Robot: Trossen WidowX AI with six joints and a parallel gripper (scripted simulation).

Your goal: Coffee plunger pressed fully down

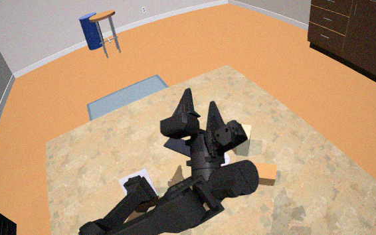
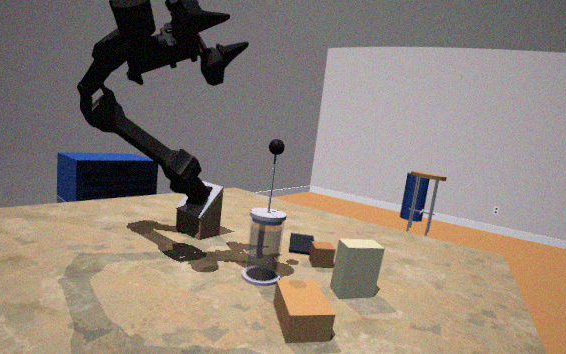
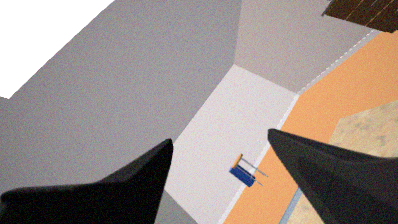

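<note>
Right now the coffee press is 7 cm ahead of my gripper tip, 8 cm to the left of it and 36 cm below it. The rest, counted from my gripper tip: small brown box: 15 cm ahead, 23 cm to the left, 47 cm below.
</note>
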